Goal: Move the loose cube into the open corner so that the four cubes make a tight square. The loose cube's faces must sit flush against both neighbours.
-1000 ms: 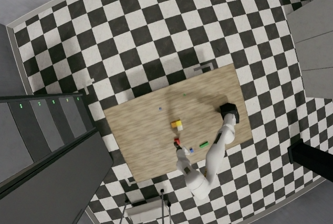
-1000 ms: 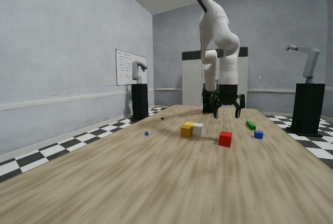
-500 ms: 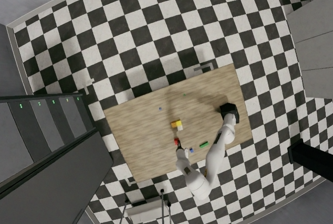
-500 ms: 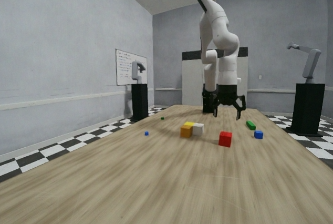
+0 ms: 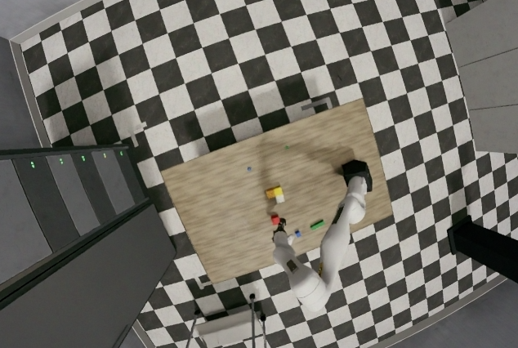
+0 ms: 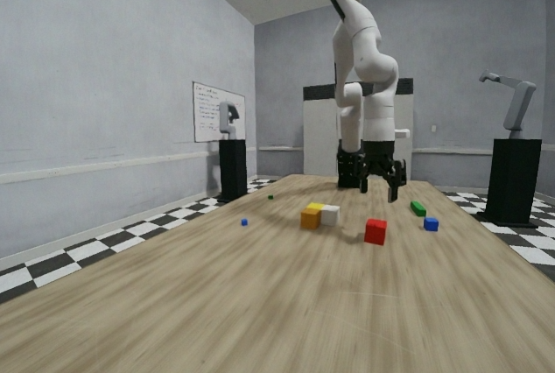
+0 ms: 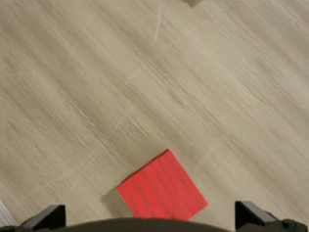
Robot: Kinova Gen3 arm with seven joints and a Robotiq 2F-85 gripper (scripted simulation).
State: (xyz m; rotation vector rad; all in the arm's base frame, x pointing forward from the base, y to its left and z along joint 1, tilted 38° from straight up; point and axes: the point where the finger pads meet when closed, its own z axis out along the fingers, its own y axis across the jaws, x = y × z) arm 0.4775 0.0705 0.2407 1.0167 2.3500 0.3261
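Right now my hand is 10 cm above the red cube. The rest, counted from my hand: green block (24 cm behind, 19 cm to the left, 11 cm below).
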